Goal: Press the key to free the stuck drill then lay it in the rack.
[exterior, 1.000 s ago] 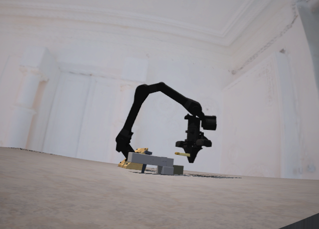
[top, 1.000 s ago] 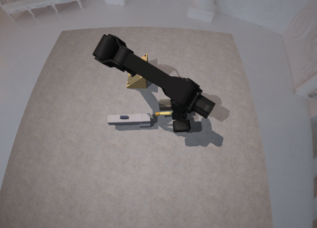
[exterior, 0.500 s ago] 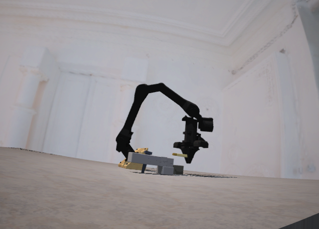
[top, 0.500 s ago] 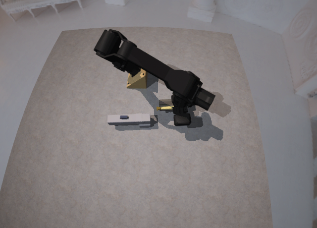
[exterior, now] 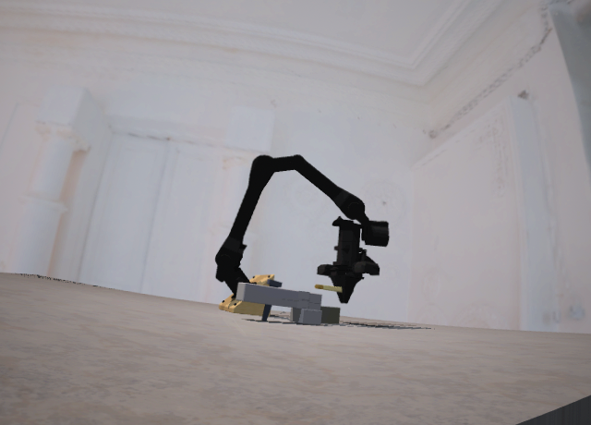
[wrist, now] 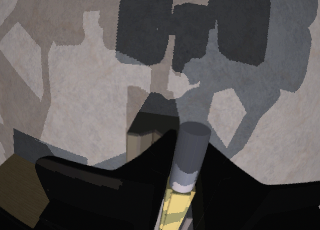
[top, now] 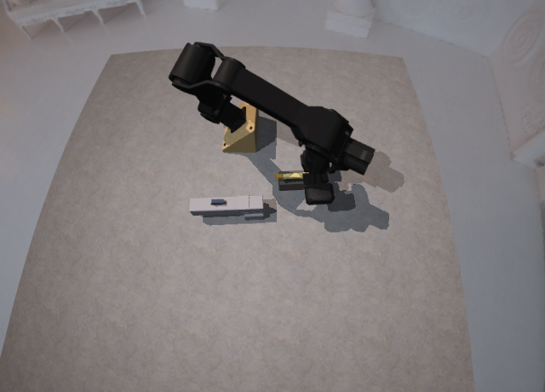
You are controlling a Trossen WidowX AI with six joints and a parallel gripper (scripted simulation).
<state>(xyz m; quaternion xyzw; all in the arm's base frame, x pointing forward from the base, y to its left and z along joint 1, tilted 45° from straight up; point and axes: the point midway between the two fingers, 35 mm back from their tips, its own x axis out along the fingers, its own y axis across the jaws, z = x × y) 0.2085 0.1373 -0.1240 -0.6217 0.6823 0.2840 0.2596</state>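
Now: the drill 4 cm to the right of my gripper tip and 3 cm above it. From my gripper tip the other things lie so: rack 5 cm to the right, 3 cm below, 2 cm behind; then blue key 24 cm to the right, 5 cm ahead; then grey block 21 cm to the right, 5 cm ahead, 1 cm below.
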